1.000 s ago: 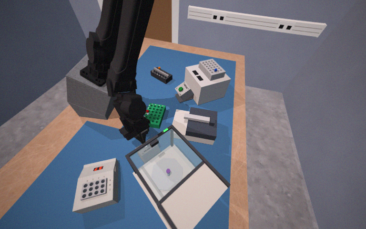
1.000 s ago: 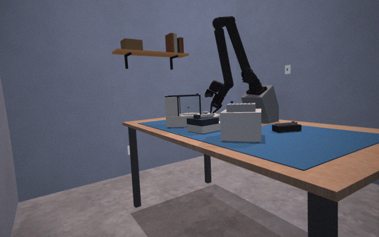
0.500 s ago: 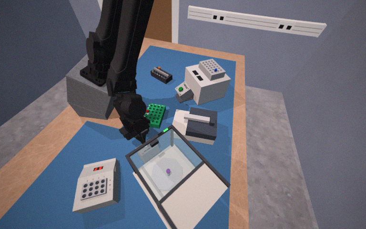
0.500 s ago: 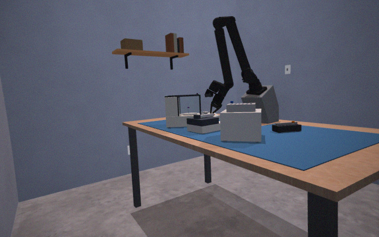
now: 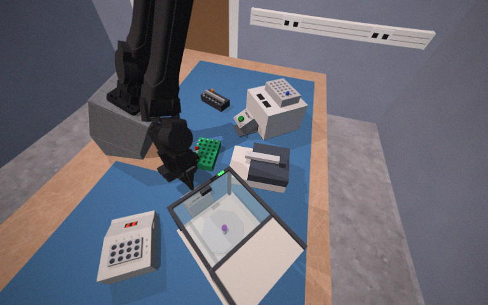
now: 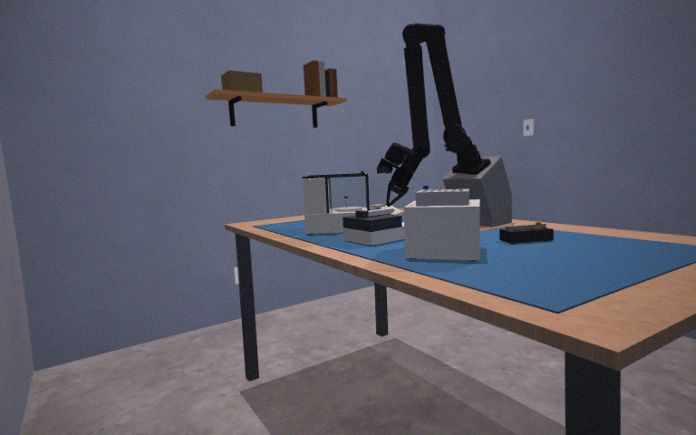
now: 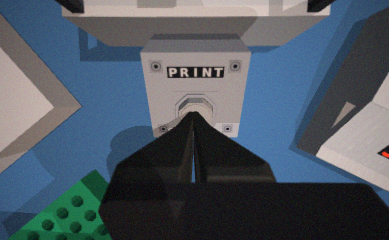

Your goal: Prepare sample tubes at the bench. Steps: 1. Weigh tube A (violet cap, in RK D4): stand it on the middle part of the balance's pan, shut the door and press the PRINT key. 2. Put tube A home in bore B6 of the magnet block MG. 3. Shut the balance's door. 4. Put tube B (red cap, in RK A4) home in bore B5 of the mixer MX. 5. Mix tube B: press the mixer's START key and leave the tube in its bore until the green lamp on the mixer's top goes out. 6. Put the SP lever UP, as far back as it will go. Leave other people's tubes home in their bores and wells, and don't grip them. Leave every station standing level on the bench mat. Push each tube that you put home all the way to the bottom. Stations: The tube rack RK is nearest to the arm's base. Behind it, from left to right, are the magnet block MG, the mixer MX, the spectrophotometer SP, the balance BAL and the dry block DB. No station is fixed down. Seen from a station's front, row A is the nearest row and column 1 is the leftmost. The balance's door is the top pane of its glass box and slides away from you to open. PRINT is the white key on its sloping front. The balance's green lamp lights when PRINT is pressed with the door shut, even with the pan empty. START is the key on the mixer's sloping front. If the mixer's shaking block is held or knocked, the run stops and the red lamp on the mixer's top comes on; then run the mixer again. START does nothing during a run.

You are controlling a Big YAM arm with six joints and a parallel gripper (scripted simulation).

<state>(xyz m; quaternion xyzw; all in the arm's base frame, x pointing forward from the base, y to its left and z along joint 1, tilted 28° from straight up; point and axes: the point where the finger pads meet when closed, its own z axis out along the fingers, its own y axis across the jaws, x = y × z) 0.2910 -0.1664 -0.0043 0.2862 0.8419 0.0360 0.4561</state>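
The white print key is 20 mm below my hand. Round my hand: dry block DB (90 mm behind, 170 mm to the right, 60 mm below); green rack RK (50 mm behind, 180 mm to the left, 70 mm below); balance door (110 mm ahead, 60 mm to the right, 120 mm above).
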